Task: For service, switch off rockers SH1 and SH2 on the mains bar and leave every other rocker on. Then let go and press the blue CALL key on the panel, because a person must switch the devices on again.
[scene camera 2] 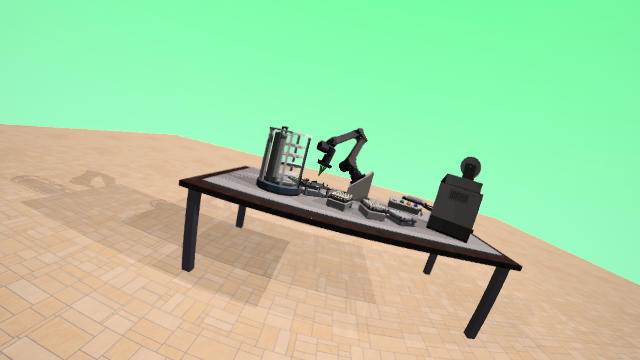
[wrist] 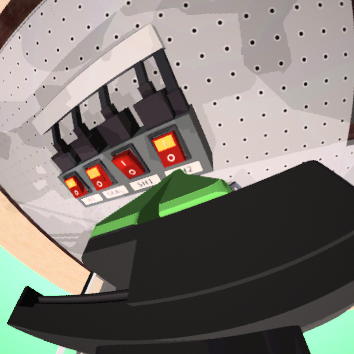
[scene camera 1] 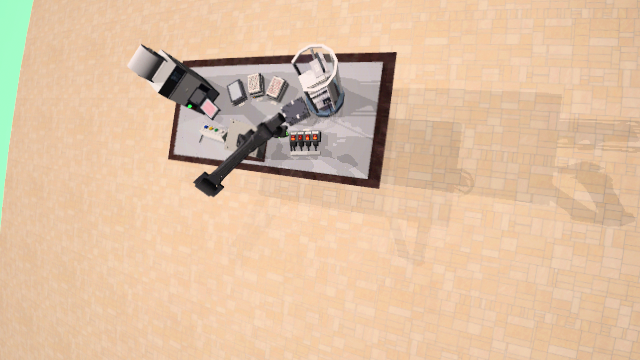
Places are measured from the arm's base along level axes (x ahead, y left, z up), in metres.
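Where they show: gripper, fingertip midpoint: (scene camera 2: 318, 176) (wrist: 179, 176) (scene camera 1: 288, 135); arm's base at its link origin: (scene camera 2: 358, 179) (scene camera 1: 246, 142).
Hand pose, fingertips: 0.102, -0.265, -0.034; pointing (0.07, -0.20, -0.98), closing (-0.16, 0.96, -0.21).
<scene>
Things, the pixels of their top centre, and the offset from my fingertips, as dx, dy, dz. "spot": a spot on its surface instead.
- mains bar at a spot on its surface: (wrist: 201, 142) spot: +0.000, +0.015, -0.051
- Rocker SH2 at its top centre: (wrist: 167, 152) (scene camera 1: 292, 137) -0.003, -0.016, -0.036
- Rocker SH1 at its top centre: (wrist: 125, 168) (scene camera 1: 299, 137) +0.007, -0.065, -0.036
- panel at its top centre: (scene camera 2: 406, 199) (scene camera 1: 210, 131) -0.069, +0.621, -0.005
- blue CALL key at its top centre: (scene camera 2: 416, 204) (scene camera 1: 204, 126) -0.039, +0.693, -0.015
- pale strip at a spot on its surface: (wrist: 100, 75) spot: -0.087, -0.074, -0.073
- dark plate at its top centre: (scene camera 2: 315, 181) (scene camera 1: 293, 108) +0.177, +0.015, -0.013
- dark machine at its top centre: (scene camera 2: 471, 157) (scene camera 1: 135, 57) +0.219, +0.863, +0.367
The mains bar (wrist: 201, 142) carries a row of red rockers. Rocker SH2 (wrist: 168, 149) (scene camera 1: 293, 137) is lit, with its I side glowing. Rocker SH1 (wrist: 129, 164) (scene camera 1: 300, 137) beside it is unlit. The other two rockers (wrist: 97, 176) (wrist: 75, 186) are lit. My gripper (wrist: 179, 176) (scene camera 1: 286, 133) (scene camera 2: 321, 172) is shut and empty. Its green tips are above the bar's SH2 end and partly cover the SH2 label in the wrist view; whether they touch is unclear. The panel (scene camera 1: 215, 133) (scene camera 2: 404, 204) stands at the other side of the arm, with the blue CALL key (scene camera 1: 206, 127) (scene camera 2: 416, 205) at its end.
Black plugs (wrist: 117, 125) with cables run from the bar to a pale strip (wrist: 100, 75). A round glass-walled tower (scene camera 1: 325, 107) (scene camera 2: 280, 185) and a dark plate (scene camera 1: 295, 111) stand near the bar. An upright board (scene camera 2: 361, 187), several trays and a dark machine (scene camera 1: 182, 85) (scene camera 2: 456, 202) are also on the table.
</scene>
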